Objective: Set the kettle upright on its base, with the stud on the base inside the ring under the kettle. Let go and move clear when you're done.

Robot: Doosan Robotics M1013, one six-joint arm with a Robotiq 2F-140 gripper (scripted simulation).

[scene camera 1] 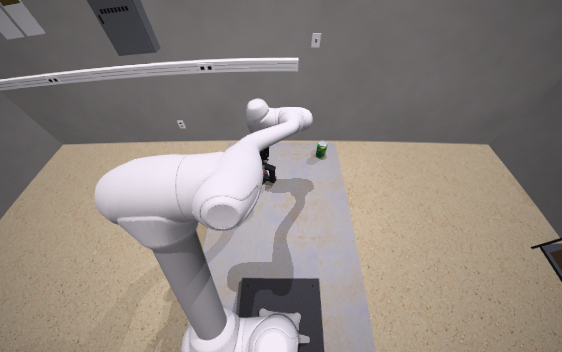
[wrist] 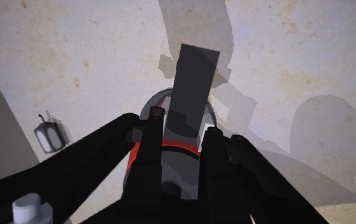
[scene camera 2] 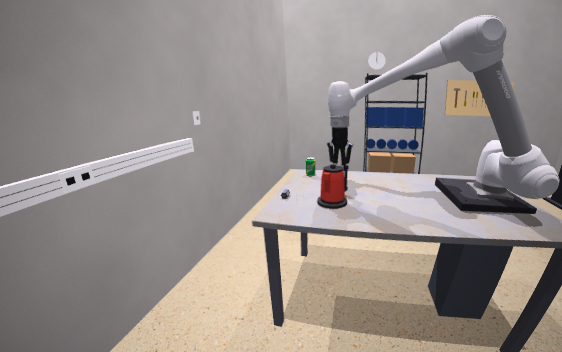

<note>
In view: the gripper (wrist: 184, 110) and a red kettle (scene camera 2: 332, 181).
</note>
